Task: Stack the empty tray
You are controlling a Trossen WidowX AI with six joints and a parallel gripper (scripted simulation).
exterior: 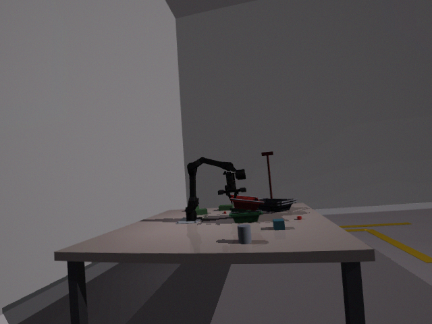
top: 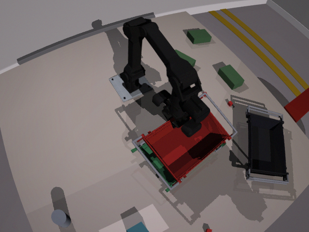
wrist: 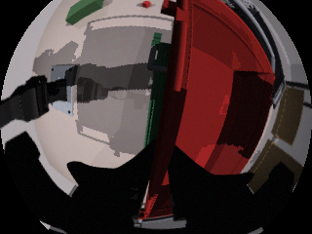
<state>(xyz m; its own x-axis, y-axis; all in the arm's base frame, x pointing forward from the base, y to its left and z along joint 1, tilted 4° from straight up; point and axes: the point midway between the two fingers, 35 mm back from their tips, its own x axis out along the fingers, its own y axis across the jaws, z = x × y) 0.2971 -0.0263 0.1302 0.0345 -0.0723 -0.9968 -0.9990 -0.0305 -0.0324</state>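
The red tray is 80 mm ahead of my gripper tip and 20 mm above it. The rest, counted from my gripper tip: blue block 230 mm ahead, 320 mm to the right, 80 mm below; grey cylinder 50 mm ahead, 520 mm to the right, 70 mm below; small red cube 390 mm ahead, 130 mm to the right, 90 mm below.
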